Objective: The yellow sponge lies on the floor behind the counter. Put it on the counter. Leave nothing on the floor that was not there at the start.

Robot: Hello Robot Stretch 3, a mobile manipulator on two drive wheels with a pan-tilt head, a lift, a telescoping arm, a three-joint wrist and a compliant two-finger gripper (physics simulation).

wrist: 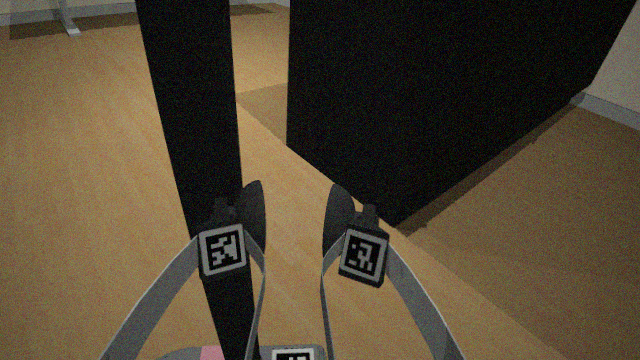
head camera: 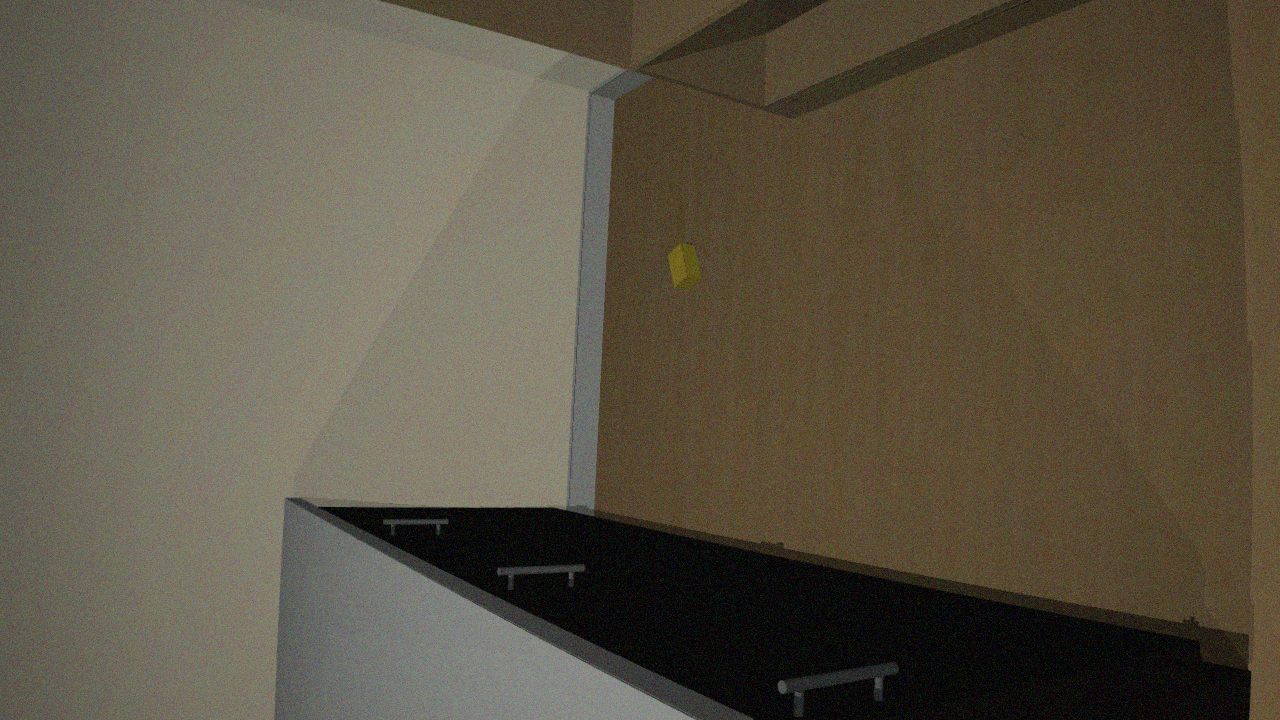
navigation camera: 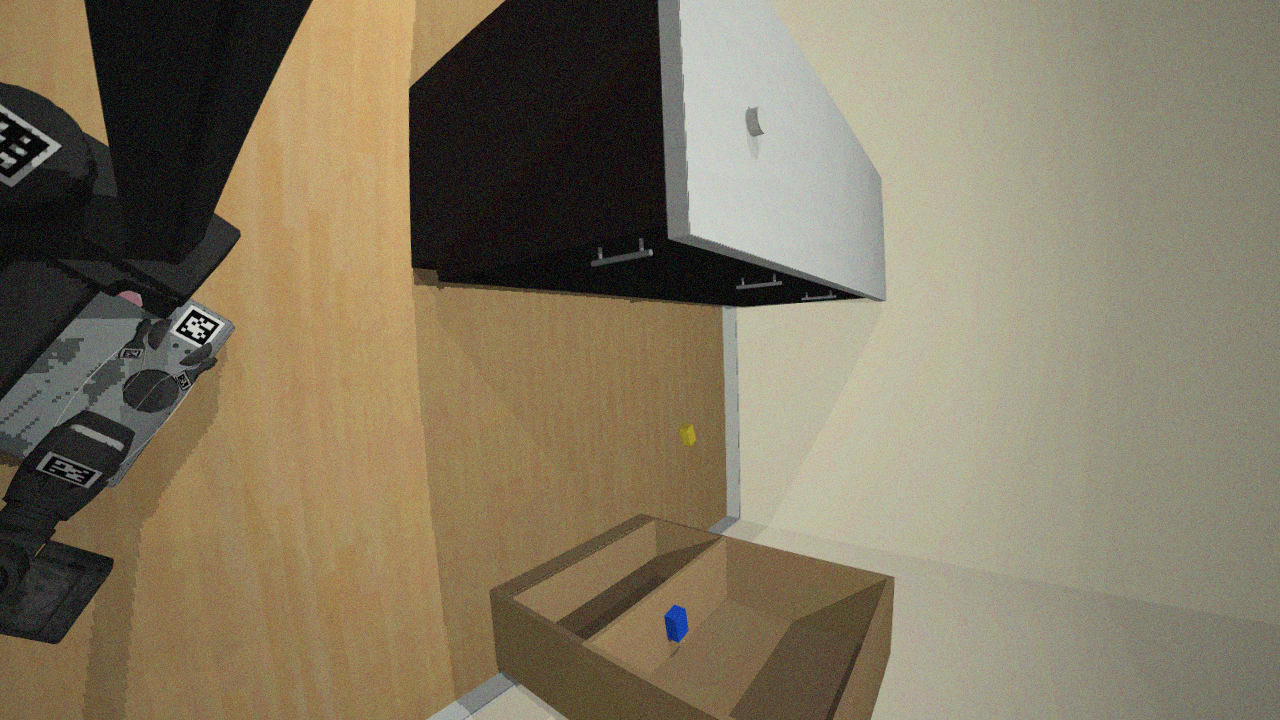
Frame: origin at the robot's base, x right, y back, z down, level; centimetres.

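Seen in the pictures: gripper, fingertip midpoint: (wrist: 295,208) (navigation camera: 189,332); robot's base, origin of the base link: (navigation camera: 150,386).
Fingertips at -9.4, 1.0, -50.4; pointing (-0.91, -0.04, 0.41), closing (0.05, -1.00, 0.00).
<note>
Pixels of each thing's top centre, then the offset from my fingertips to it, as dx, dy, dz.
- small grey curved object, middle of its top: (navigation camera: 762,119) -74.1, -39.4, -43.1
- blue block, middle of its top: (navigation camera: 682,625) +16.2, -143.5, +0.6
The yellow sponge (head camera: 684,265) (navigation camera: 687,434) lies on the floor near the wall, on the side of the counter with the bar handles. It does not show in the wrist view. The counter (head camera: 429,644) (navigation camera: 787,188) (wrist: 425,100) has a black body and a light grey top. My gripper (navigation camera: 178,344) (wrist: 295,208) is open, with bare floor showing between its fingertips. It hangs over my base, low beside the counter's near end and well away from the sponge.
A small grey curved object (navigation camera: 754,120) stands on the counter top. A brown open-fronted shelf unit (navigation camera: 541,658) (head camera: 823,58) holds a blue block (navigation camera: 676,623) and stands past the sponge. A black upright (wrist: 200,125) rises left of the gripper. A grey foot (wrist: 70,25) stands far off.
</note>
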